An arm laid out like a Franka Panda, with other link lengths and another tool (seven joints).
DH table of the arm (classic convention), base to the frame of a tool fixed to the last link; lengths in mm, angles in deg. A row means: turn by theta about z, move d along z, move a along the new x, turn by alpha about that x. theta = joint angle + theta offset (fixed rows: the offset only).
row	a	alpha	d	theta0
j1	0	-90	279.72	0
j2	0	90	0	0
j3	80.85	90	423.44	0
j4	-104.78	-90	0	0
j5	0	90	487.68	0
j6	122.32	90	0	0
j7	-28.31	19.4	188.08	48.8
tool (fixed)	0	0	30.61	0
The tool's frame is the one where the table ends.
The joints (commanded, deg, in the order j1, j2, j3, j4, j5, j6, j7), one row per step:
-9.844, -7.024, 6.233, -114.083, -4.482, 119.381, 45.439
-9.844, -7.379, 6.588, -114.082, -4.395, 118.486, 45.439
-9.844, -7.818, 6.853, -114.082, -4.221, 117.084, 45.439
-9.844, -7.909, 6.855, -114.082, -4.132, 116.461, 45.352
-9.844, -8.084, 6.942, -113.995, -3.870, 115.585, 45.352
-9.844, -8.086, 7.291, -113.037, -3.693, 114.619, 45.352
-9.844, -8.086, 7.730, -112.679, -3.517, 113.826, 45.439
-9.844, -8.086, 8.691, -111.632, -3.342, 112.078, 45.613
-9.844, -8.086, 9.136, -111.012, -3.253, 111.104, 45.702
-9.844, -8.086, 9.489, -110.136, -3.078, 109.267, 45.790
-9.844, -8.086, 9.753, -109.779, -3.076, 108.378, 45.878
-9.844, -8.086, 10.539, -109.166, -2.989, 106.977, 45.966
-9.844, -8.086, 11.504, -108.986, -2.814, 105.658, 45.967
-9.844, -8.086, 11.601, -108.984, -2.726, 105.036, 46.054
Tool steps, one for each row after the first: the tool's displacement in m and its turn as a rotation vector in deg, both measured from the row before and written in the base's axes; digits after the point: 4 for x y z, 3 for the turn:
-0.0039, 0.0047, 0.0015, 0.012, 0.542, 0.248
-0.0060, 0.0038, 0.0010, 0.104, 0.959, 0.091
-0.0024, 0.0002, -0.0008, 0.074, 0.534, 0.009
-0.0031, 0.0017, 0.0006, 0.234, 0.601, -0.058
0.0006, 0.0046, 0.0083, 0.105, 0.003, 0.237
-0.0011, 0.0058, 0.0018, 0.128, 0.428, 0.248
-0.0019, 0.0121, 0.0069, 0.058, 0.700, 0.622
-0.0011, 0.0056, 0.0043, 0.031, 0.353, 0.270
-0.0032, 0.0046, 0.0049, 0.122, 0.955, 0.104
-0.0019, 0.0031, 0.0016, -0.031, 0.529, 0.115
-0.0030, 0.0097, 0.0029, -0.032, 0.796, 0.581
-0.0046, 0.0120, -0.0018, 0.004, 1.160, 0.825
-0.0023, 0.0012, -0.0016, 0.057, 0.616, -0.054

